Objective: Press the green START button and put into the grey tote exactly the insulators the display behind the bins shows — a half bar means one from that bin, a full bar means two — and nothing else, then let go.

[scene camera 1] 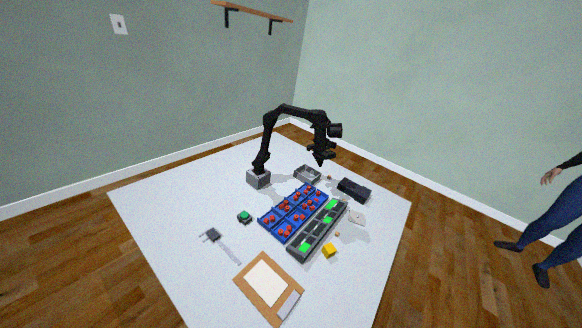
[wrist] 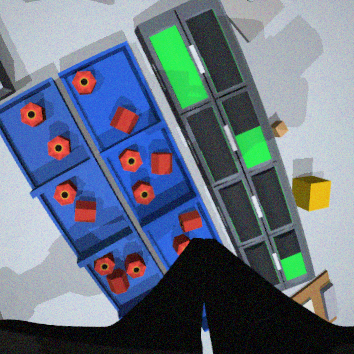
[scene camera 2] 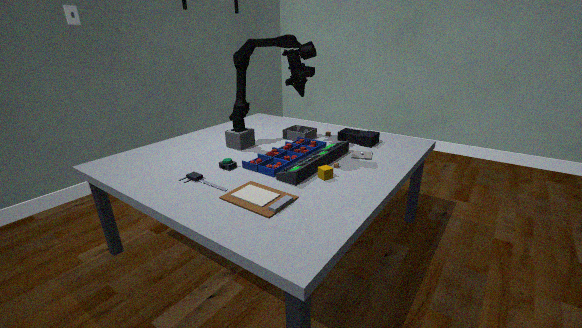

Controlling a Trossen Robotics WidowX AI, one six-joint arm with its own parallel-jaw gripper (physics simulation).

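Observation:
My gripper (scene camera 1: 320, 163) (scene camera 2: 302, 94) (wrist: 201, 248) is shut and empty, high above the table near the blue bins (scene camera 1: 271, 231) (wrist: 105, 102). The bins stand in two rows of four and hold red insulators (wrist: 84, 81), some upright, some on their sides. My fingers hide the wrist view's lower bins. The display (scene camera 1: 296, 252) (scene camera 2: 288, 176) (wrist: 160, 22) is lit: in the wrist view the left column's top cell is full green; the right column's second and fourth cells are half green; the others are dark. The grey tote (scene camera 1: 301, 178) (scene camera 2: 300, 136) looks empty. The green button (scene camera 1: 244, 215) (scene camera 2: 228, 161) is left of the bins.
A yellow cube (scene camera 1: 329, 250) (scene camera 2: 325, 172) (wrist: 311, 193) and a small wooden cube (scene camera 1: 337, 234) (wrist: 279, 128) lie beyond the display. A black box (scene camera 1: 354, 190) (scene camera 2: 358, 136), a pale plate (scene camera 1: 357, 217), a caliper (scene camera 1: 213, 234) and a clipboard (scene camera 1: 265, 282) are also on the table.

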